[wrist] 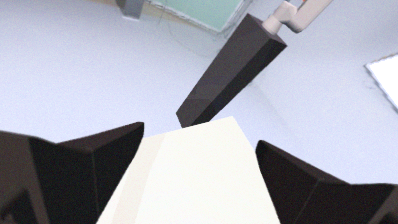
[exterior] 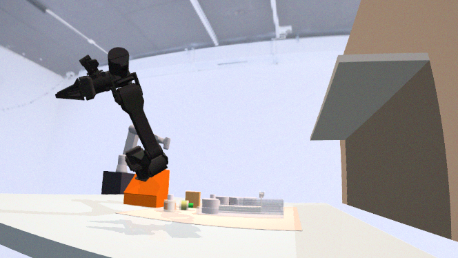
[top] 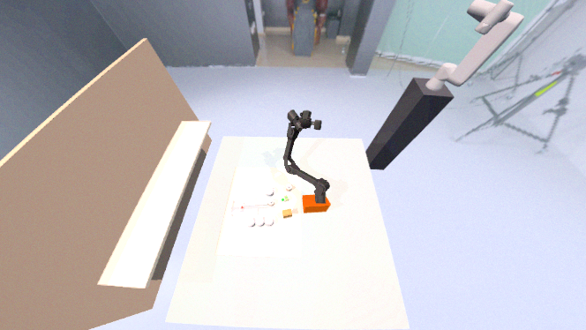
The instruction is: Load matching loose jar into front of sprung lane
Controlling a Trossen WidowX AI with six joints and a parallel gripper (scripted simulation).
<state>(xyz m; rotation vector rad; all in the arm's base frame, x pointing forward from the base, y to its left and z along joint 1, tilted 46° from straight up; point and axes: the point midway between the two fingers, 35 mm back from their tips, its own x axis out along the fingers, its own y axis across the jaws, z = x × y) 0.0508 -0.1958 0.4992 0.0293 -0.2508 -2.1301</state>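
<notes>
The green-lidded jar is 180 mm ahead of my gripper tip, 480 mm to the left of it and 300 mm below it. Round my gripper tip: clear lane unit 420 mm ahead, 560 mm to the left, 300 mm below; tan block 150 mm ahead, 590 mm to the left, 280 mm below; pusher post 380 mm ahead, 560 mm to the left, 270 mm below.
</notes>
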